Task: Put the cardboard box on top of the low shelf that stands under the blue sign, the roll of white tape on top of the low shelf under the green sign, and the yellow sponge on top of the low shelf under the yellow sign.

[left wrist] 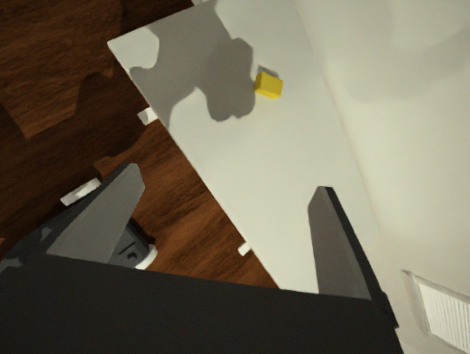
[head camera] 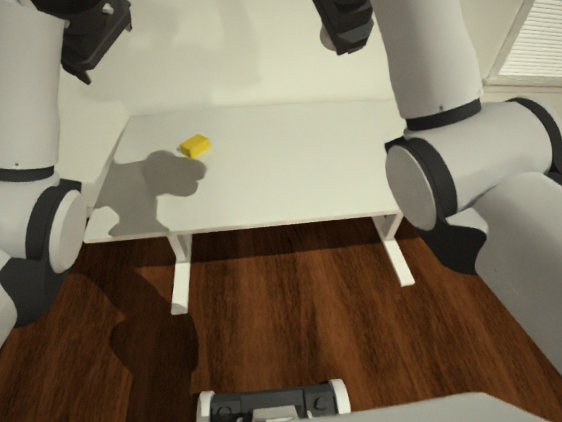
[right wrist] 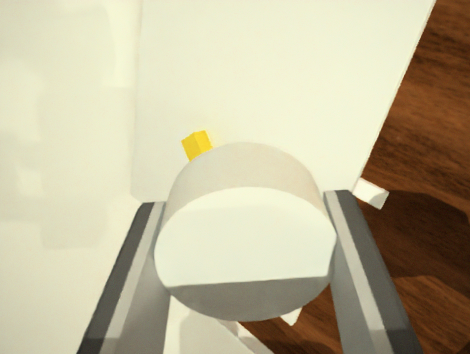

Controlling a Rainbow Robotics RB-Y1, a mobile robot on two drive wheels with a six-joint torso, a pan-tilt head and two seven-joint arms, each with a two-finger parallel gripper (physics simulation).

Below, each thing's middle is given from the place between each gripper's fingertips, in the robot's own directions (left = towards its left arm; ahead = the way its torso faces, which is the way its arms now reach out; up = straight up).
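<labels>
My left hand: 37 cm left of the roll of white tape [right wrist: 245, 236], 2 cm lower than it.
My right hand: 1 cm beyond the roll of white tape, 1 cm below. By its middle, the tape is nearer to my right hand than to my left hand.
</labels>
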